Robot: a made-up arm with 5 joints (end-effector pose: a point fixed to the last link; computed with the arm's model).
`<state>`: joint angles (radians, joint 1 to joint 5).
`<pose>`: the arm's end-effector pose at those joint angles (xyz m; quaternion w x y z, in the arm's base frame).
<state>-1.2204 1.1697 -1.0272 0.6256 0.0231</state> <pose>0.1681 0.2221 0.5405 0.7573 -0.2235 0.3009 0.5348</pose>
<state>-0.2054 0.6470 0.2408 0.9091 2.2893</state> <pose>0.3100 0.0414 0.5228 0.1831 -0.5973 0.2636 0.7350</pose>
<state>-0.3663 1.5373 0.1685 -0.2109 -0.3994</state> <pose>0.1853 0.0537 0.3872 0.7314 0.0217 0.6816 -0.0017</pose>
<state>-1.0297 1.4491 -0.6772 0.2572 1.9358</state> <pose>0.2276 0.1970 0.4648 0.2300 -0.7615 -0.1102 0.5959</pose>
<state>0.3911 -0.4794 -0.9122 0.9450 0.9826</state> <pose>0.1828 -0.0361 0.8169 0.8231 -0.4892 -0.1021 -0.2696</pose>
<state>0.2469 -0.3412 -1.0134 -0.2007 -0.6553</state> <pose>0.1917 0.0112 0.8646 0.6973 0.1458 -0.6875 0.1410</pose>
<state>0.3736 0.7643 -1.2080 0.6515 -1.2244</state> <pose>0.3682 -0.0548 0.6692 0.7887 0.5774 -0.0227 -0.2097</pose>
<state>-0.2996 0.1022 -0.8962 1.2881 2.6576</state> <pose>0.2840 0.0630 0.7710 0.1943 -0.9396 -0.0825 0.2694</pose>
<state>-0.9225 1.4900 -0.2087 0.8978 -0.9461</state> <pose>0.1405 0.1091 0.4374 0.5487 -0.1623 0.8005 -0.1783</pose>
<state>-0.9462 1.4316 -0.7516 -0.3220 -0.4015</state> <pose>0.2279 0.2128 0.4650 0.8745 0.0952 0.2447 0.4078</pose>
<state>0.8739 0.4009 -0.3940 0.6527 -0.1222</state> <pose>0.2868 -0.1726 0.6299 0.8472 0.1891 0.2684 -0.4175</pose>
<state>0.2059 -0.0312 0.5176 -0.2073 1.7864</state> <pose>0.3390 -0.0553 0.6514 0.6287 -0.7585 0.1660 0.0440</pose>
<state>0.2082 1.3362 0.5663 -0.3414 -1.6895</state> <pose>0.2247 0.0222 0.4081 0.4145 0.5770 0.4094 -0.5724</pose>
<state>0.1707 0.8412 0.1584 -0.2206 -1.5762</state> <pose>0.3516 0.0038 0.4995 0.6270 0.6763 0.2109 -0.3239</pose>
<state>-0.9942 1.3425 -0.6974 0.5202 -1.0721</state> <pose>0.1837 0.1957 0.4719 0.7650 0.1493 0.6192 0.0953</pose>
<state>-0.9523 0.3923 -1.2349 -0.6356 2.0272</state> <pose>0.1883 0.1116 0.8171 0.6094 -0.3942 -0.6041 -0.3290</pose>
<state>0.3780 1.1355 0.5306 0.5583 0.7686</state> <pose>0.2019 -0.0396 0.4568 0.4663 -0.0068 0.8477 0.2531</pose>
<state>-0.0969 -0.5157 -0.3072 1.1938 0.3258</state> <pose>0.2189 0.0140 0.7505 0.9673 -0.1680 0.1740 0.0768</pose>
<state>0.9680 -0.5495 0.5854 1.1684 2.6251</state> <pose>0.2267 -0.1358 0.6844 0.4411 -0.6380 0.4988 0.3868</pose>
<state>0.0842 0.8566 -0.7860 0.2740 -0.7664</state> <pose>0.3861 0.0093 0.5940 0.9102 0.3747 0.1434 -0.1025</pose>
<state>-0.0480 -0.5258 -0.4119 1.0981 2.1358</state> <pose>0.2246 0.0023 0.8065 0.4786 -0.8740 0.0176 0.0817</pose>
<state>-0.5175 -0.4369 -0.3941 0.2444 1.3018</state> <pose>0.2219 0.0531 0.8198 0.7810 -0.5019 -0.3708 0.0255</pose>
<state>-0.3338 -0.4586 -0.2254 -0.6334 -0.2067</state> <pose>0.2351 0.0622 0.8343 0.7651 0.1816 -0.5868 0.1929</pose>
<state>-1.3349 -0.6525 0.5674 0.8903 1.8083</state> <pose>0.1363 0.1278 0.7023 0.2562 -0.7179 -0.2573 0.5940</pose>
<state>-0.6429 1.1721 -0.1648 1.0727 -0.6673</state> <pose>0.2036 0.1100 0.4851 0.5430 -0.1002 0.8255 -0.1168</pose>
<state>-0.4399 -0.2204 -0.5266 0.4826 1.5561</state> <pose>0.2552 0.0579 0.8010 0.7092 -0.6585 -0.2434 0.0638</pose>
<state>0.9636 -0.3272 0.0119 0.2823 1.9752</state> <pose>0.2307 -0.1646 0.7683 0.4816 -0.7438 0.3787 -0.2673</pose>
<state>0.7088 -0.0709 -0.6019 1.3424 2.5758</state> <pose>0.2677 -0.1174 0.7627 0.3567 -0.8187 0.4008 0.2044</pose>
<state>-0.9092 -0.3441 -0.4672 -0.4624 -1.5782</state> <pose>0.1373 0.1154 0.8451 0.3235 0.6966 -0.1258 0.6279</pose>
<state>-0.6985 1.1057 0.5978 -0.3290 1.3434</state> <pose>0.2118 0.0754 0.4307 0.4334 -0.6219 0.3020 0.5780</pose>
